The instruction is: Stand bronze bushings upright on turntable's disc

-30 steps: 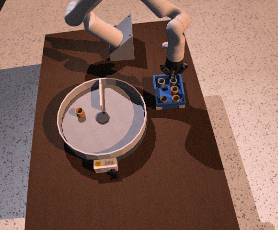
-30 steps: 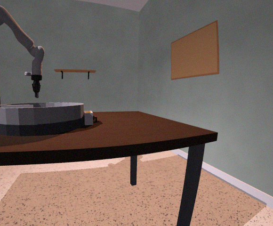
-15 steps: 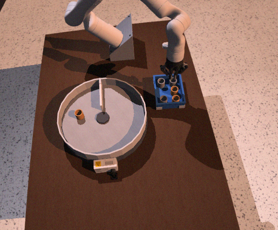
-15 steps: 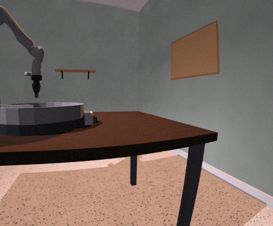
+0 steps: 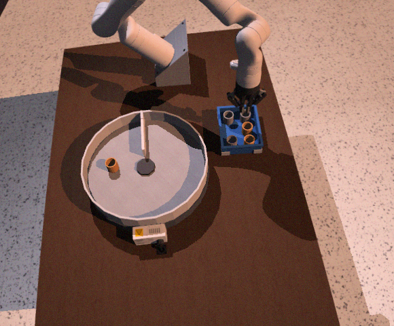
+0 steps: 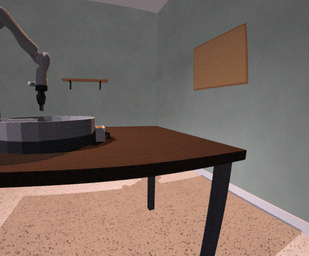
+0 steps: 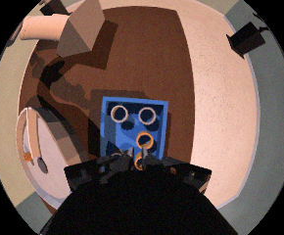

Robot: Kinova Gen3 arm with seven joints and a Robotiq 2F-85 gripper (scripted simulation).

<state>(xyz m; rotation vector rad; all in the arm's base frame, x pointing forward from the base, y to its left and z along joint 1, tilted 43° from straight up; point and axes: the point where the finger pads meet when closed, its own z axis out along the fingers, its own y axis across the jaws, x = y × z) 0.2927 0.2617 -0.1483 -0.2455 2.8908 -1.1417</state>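
Now: the blue crate 120 mm below my hand and 10 mm to the right of it. The rest, counted from my hand: turntable 330 mm to the right, 200 mm ahead, 100 mm below; then grey turntable disc 340 mm to the right, 180 mm ahead, 90 mm below.
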